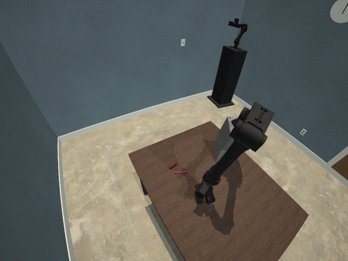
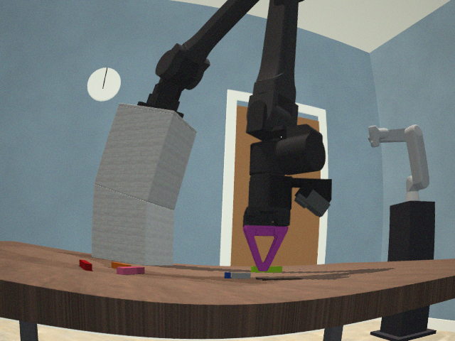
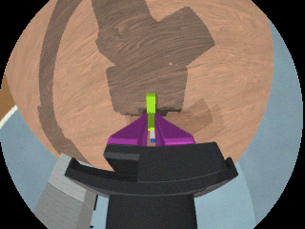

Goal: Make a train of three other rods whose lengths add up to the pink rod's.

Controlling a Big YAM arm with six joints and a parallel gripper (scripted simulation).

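Right now the grey rod is 3 cm to the right of my hand and 2 cm below it. Round my hand: lime rod: 1 cm to the left, 1 cm below; blue rod: 5 cm to the right, 2 cm below, 1 cm behind; pink rod: 21 cm to the right, 6 cm ahead, 2 cm below.
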